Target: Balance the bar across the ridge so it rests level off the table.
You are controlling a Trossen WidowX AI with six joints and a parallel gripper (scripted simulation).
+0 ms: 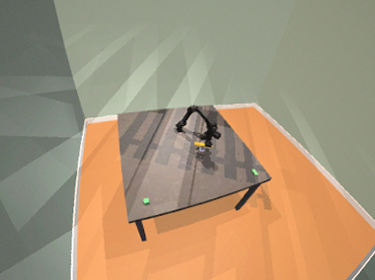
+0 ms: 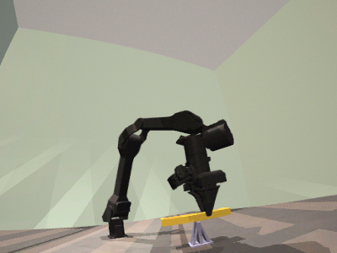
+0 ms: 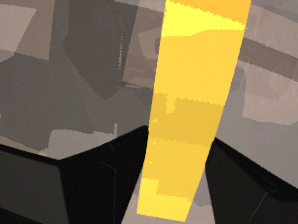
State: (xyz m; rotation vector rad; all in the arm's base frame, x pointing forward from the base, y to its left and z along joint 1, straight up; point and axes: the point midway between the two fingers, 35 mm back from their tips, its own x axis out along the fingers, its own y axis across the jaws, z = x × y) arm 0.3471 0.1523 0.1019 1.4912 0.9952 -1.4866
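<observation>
Right now the yellow bar is 1 cm behind my gripper tip and 3 cm to the right of it. Also, from my gripper tip: small grey ridge stand (1 cm behind, 2 cm to the right, 4 cm below).
</observation>
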